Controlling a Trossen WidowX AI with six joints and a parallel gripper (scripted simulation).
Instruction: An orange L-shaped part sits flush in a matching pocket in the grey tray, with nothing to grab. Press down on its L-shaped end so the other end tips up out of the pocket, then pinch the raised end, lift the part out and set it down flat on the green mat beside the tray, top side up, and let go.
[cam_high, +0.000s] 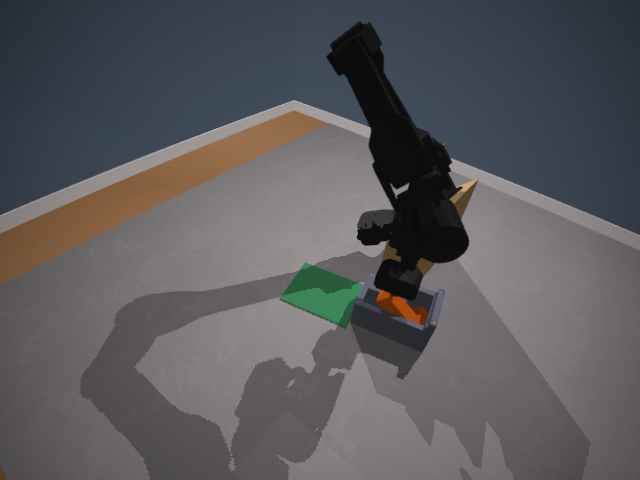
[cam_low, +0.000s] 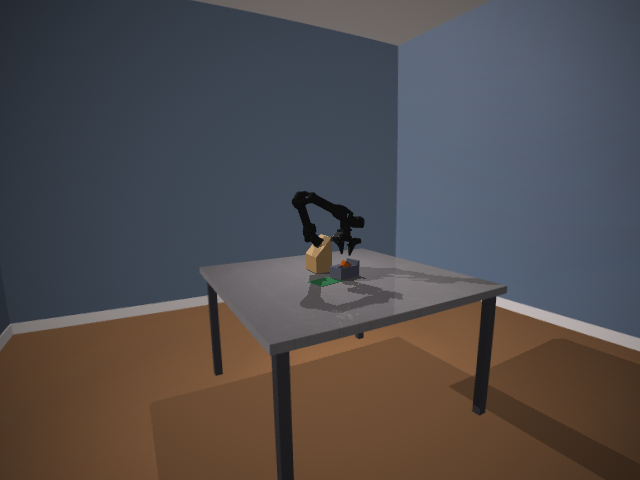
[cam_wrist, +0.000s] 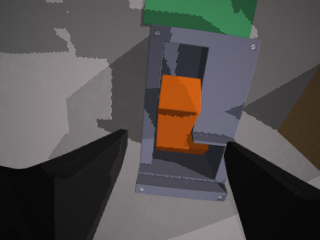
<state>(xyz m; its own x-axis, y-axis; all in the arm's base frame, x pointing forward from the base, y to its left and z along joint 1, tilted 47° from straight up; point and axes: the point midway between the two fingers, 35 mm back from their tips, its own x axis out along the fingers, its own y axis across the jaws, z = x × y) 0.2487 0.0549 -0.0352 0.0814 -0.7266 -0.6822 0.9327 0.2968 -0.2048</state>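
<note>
The orange L-shaped part lies 90 mm below my gripper tip, 30 mm to the left of it and 30 mm behind it. Also, from my gripper tip: green mat 140 mm to the right, 140 mm below, 30 mm ahead.
</note>
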